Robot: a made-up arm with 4 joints. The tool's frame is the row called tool.
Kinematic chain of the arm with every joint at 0, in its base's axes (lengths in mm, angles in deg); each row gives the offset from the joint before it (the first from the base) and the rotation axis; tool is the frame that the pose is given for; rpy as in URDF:
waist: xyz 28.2 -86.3 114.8 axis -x
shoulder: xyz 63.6 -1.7 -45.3 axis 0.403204 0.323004 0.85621
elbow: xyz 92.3 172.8 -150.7 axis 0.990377 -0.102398 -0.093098
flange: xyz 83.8 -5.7 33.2 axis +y
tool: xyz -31 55.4 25.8 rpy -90.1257 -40.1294 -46.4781
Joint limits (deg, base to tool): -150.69..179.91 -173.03..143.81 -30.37..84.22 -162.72..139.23
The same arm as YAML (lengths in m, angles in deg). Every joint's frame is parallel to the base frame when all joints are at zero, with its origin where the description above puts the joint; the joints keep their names.
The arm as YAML. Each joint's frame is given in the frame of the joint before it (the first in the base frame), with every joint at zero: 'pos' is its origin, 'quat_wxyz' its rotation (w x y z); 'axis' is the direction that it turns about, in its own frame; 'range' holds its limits. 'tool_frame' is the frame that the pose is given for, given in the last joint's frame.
length_unit: m
angle_unit: deg
joints:
  - joint: waist
    pos: [0.0282, -0.0863, 0.1148]
    quat_wxyz: [1.0, 0.0, 0.0, 0.0]
    axis: [-1.0, 0.0, 0.0]
    range: [-150.69, 179.91]
  - joint: shoulder
    pos: [0.0636, -0.0017, -0.0453]
    quat_wxyz: [1.0, 0.0, 0.0, 0.0]
    axis: [0.403204, 0.323004, 0.85621]
    range: [-173.03, 143.81]
  - joint: elbow
    pos: [0.0923, 0.1728, -0.1507]
    quat_wxyz: [1.0, 0.0, 0.0, 0.0]
    axis: [0.990377, -0.102398, -0.093098]
    range: [-30.37, 84.22]
  - joint: flange
    pos: [0.0838, -0.0057, 0.0332]
    quat_wxyz: [1.0, 0.0, 0.0, 0.0]
    axis: [0.0, 1.0, 0.0]
    range: [-162.72, 139.23]
tool_frame:
  pos: [-0.031, 0.0554, 0.0258]
  quat_wxyz: [0.513807, -0.706586, 0.039688, -0.484937]

